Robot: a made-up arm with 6 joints.
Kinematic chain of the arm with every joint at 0, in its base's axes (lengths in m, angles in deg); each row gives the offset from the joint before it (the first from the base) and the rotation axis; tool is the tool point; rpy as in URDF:
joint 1: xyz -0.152 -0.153 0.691 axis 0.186 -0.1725 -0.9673
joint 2: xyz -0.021 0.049 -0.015 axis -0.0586 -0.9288 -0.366
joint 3: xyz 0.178 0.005 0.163 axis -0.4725 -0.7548 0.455
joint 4: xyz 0.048 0 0.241 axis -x
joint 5: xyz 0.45 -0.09 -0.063 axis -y
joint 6: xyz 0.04 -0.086 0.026 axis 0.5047 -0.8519 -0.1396
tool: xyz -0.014 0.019 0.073 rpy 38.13 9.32 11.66
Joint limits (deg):
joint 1: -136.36..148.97
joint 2: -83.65..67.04
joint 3: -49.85..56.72
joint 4: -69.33..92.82
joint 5: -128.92..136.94
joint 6: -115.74..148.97
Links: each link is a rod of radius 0.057 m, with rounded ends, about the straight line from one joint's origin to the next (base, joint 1, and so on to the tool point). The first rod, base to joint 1, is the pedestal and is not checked.
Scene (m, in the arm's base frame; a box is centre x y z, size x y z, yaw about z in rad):
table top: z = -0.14
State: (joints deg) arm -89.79 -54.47 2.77 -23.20 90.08 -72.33
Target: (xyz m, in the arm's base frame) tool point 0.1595 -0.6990 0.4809
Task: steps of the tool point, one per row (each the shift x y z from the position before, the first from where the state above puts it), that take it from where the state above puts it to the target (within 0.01 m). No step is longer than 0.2 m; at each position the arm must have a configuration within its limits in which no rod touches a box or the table.
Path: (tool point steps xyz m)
1: 0.1921 0.0394 0.0232
2: 0.1919 -0.0196 0.0347
3: 0.1734 -0.0758 0.0423
4: 0.1391 -0.1239 0.0453
5: 0.0924 -0.1594 0.0434
6: 0.0382 -0.1788 0.0370
7: -0.0181 -0.1804 0.0270
8: -0.0707 -0.1647 0.0144
9: -0.1145 -0.1339 0.0006
10: -0.1450 -0.0913 -0.0127

